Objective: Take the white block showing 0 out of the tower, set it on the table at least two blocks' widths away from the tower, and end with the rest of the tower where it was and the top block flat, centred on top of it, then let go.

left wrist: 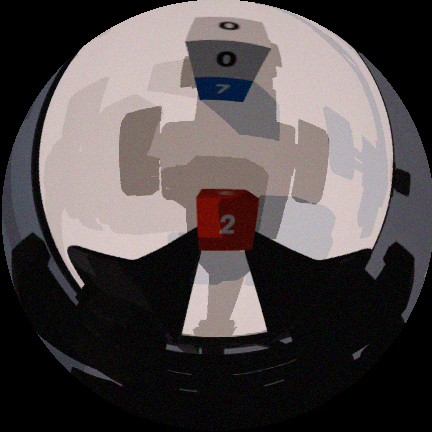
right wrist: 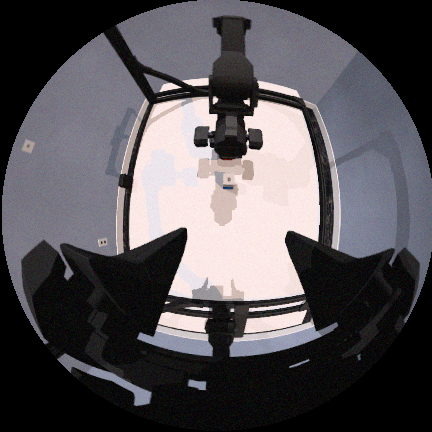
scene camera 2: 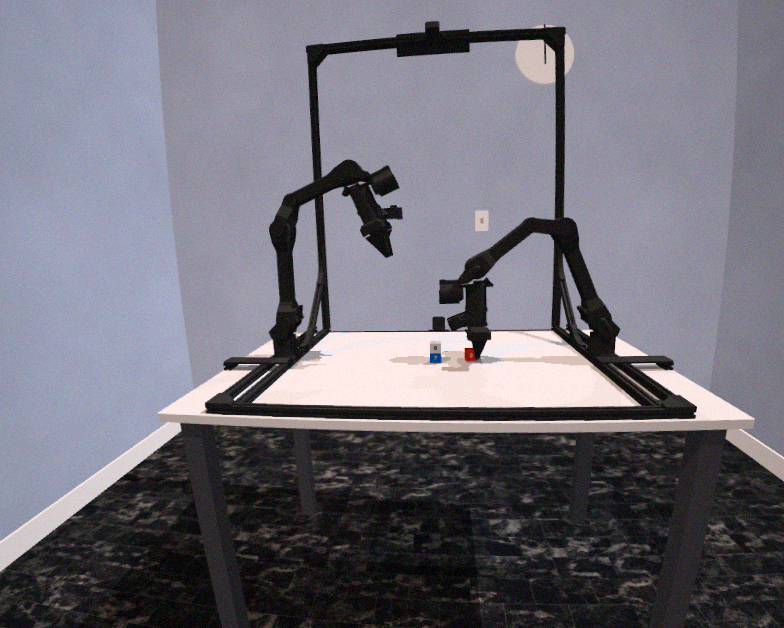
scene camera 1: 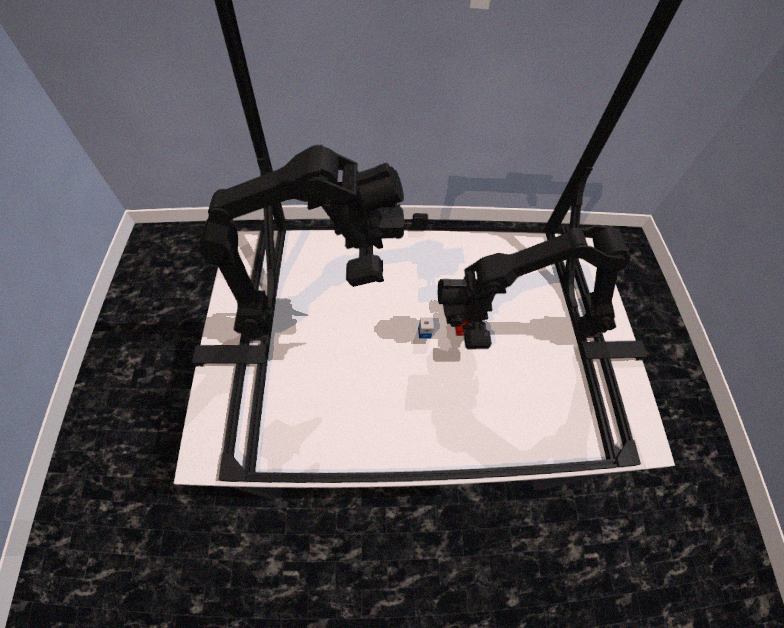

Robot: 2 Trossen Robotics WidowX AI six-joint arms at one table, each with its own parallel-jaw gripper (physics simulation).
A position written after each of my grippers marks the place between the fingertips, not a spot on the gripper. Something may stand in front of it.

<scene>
I see my left gripper [scene camera 1: 467, 329], my right gripper [scene camera 1: 381, 264] and a blue block showing 7 [left wrist: 220, 88].
My left gripper is seen too in the left wrist view [left wrist: 222, 232], in the right wrist view [right wrist: 226, 150] and in scene camera 2 [scene camera 2: 476, 357]. My right gripper is seen too in the right wrist view [right wrist: 237, 234] and in scene camera 2 [scene camera 2: 389, 256].
</scene>
